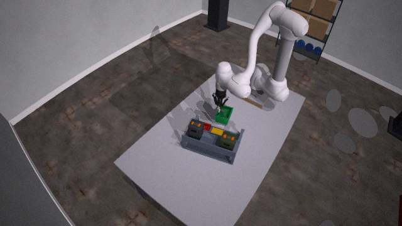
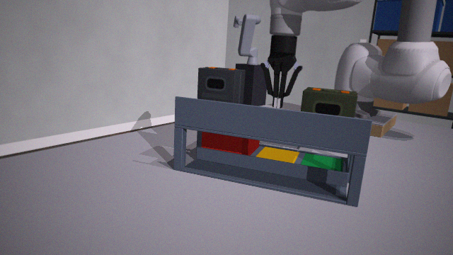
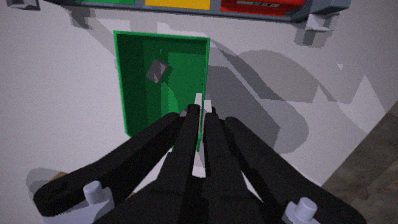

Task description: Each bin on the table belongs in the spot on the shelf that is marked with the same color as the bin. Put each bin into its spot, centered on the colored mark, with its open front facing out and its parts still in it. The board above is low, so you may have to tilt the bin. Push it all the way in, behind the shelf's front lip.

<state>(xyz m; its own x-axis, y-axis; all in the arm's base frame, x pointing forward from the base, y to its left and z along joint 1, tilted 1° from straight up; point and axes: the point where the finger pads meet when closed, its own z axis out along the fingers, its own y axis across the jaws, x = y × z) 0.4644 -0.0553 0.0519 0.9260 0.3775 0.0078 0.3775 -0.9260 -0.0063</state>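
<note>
Right now my hand is 40 mm to the right of the green bin, 40 mm above it and 20 mm past it. Round my hand: olive box 270 mm to the left, 230 mm ahead, 50 mm above; red bin 230 mm ahead, 60 mm below, 20 mm to the left; dark grey box 310 mm ahead, 60 mm above, 50 mm to the left.
</note>
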